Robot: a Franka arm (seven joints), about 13 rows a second.
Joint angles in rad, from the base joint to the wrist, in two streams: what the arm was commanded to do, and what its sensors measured. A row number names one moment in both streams.
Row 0, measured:
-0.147, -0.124, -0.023, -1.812, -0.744, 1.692, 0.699
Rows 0 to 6, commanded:
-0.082, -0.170, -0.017, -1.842, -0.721, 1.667, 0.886
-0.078, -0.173, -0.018, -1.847, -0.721, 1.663, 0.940
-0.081, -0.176, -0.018, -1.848, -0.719, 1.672, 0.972
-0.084, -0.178, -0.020, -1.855, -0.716, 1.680, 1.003
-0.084, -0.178, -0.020, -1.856, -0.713, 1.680, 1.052
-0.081, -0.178, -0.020, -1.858, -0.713, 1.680, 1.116
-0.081, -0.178, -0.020, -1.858, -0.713, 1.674, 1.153
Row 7, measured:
-0.130, -0.134, -0.027, -1.820, -0.745, 1.681, 1.046
